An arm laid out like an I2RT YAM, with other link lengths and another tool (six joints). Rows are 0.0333 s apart.
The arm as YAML. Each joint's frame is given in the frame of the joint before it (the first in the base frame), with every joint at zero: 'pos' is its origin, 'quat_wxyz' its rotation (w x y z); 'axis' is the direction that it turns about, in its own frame. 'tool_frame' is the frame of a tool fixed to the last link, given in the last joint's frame.
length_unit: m
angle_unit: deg
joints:
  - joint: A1
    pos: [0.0, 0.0, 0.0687]
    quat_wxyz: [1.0, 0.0, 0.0, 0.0]
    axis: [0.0, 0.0, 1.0]
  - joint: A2
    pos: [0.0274, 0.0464, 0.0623]
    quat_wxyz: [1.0, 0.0, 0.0, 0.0]
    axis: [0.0, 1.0, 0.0]
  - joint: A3
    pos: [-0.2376, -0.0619, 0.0]
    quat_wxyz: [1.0, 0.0, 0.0, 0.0]
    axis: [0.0, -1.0, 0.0]
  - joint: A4
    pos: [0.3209, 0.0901, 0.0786]
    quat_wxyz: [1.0, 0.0, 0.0, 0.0]
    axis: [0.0, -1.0, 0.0]
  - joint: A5
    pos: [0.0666, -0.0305, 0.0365]
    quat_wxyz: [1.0, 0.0, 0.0, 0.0]
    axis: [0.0, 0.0, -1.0]
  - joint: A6
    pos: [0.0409, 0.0, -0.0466]
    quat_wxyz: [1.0, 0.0, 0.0, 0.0]
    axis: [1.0, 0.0, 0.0]
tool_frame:
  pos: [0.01, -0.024, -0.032]
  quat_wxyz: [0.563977, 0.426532, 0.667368, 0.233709]
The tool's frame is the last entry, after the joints.
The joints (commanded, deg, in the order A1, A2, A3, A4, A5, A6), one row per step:
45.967 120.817 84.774 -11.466 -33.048 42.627
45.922 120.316 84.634 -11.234 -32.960 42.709
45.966 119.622 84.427 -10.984 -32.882 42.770
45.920 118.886 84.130 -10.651 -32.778 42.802
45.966 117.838 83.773 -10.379 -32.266 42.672
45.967 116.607 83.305 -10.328 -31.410 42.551
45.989 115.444 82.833 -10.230 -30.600 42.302
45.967 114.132 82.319 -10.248 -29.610 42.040
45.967 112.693 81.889 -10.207 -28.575 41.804
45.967 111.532 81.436 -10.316 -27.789 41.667
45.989 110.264 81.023 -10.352 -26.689 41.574
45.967 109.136 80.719 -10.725 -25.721 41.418
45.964 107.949 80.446 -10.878 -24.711 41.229
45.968 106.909 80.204 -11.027 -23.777 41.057
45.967 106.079 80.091 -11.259 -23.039 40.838
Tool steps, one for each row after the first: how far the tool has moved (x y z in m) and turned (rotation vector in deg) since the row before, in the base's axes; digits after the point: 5 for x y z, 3 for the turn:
0.00045 -0.00011 0.00335 0.382 -0.394 -0.155
-0.00030 0.00021 0.00452 0.491 -0.505 -0.047
0.00022 -0.00042 0.00435 0.504 -0.565 -0.138
-0.00024 -0.00031 0.00624 0.437 -1.034 -0.239
-0.00029 -0.00127 0.00673 0.166 -1.091 -0.543
-0.00042 -0.00123 0.00613 0.166 -1.148 -0.422
-0.00029 -0.00185 0.00687 0.075 -1.234 -0.599
-0.00023 -0.00156 0.00841 0.253 -1.414 -0.638
-0.00079 -0.00179 0.00598 0.057 -0.896 -0.517
-0.00062 -0.00166 0.00702 0.084 -1.153 -0.767
-0.00060 -0.00210 0.00628 -0.128 -0.881 -0.682
-0.00041 -0.00176 0.00710 0.073 -1.135 -0.684
-0.00045 -0.00164 0.00614 0.031 -1.003 -0.635
-0.00031 -0.00138 0.00528 -0.012 -0.835 -0.464

